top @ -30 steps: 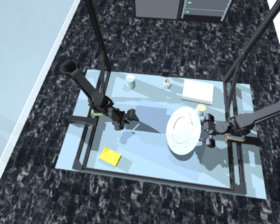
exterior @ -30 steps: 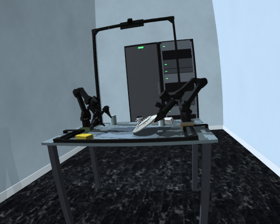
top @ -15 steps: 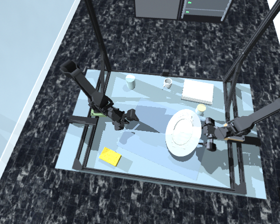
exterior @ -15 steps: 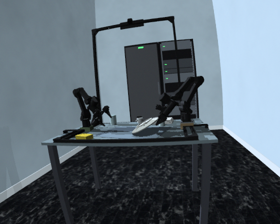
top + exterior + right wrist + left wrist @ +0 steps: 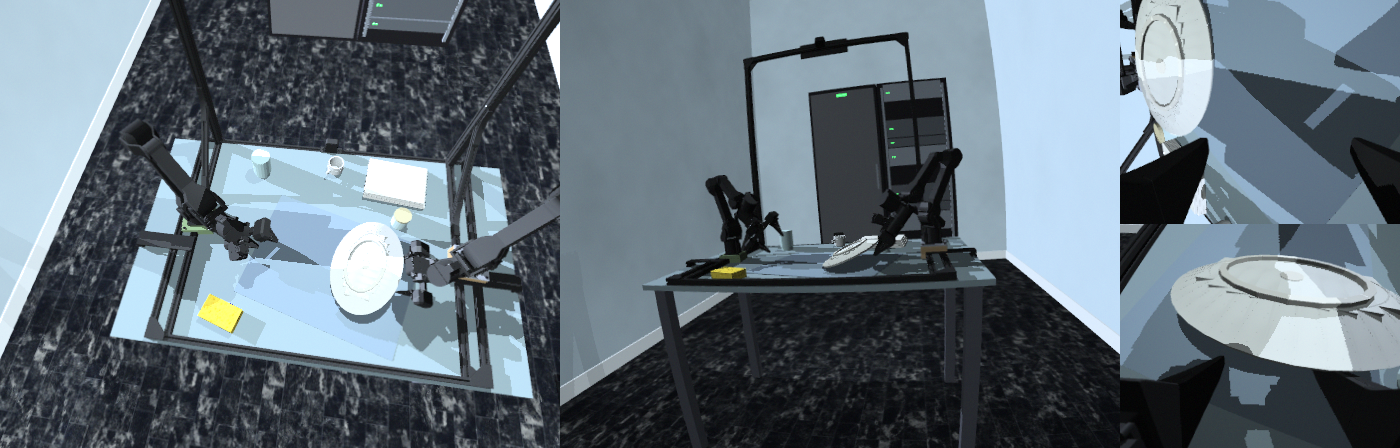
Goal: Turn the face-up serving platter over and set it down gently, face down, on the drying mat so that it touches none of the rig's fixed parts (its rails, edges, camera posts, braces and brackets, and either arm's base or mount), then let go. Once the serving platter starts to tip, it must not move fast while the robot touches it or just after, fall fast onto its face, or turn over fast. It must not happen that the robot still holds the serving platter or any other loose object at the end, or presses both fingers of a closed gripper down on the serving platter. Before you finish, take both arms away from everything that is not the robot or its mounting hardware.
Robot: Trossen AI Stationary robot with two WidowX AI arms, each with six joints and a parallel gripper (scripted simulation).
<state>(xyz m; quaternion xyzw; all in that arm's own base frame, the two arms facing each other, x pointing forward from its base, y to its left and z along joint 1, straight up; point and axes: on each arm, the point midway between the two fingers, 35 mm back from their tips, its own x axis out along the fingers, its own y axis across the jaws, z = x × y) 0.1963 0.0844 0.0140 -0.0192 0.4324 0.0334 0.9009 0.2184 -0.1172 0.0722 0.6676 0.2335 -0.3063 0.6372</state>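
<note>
Right now my left hand is 20 mm past the white oval serving platter, 120 mm to the left of it and 10 mm above it. The rest, counted from my left hand: white folded stack 350 mm behind, 40 mm to the right, 50 mm below; blue drying mat 220 mm to the right, 70 mm below; white mug 370 mm behind, 260 mm to the right, 40 mm below.
</note>
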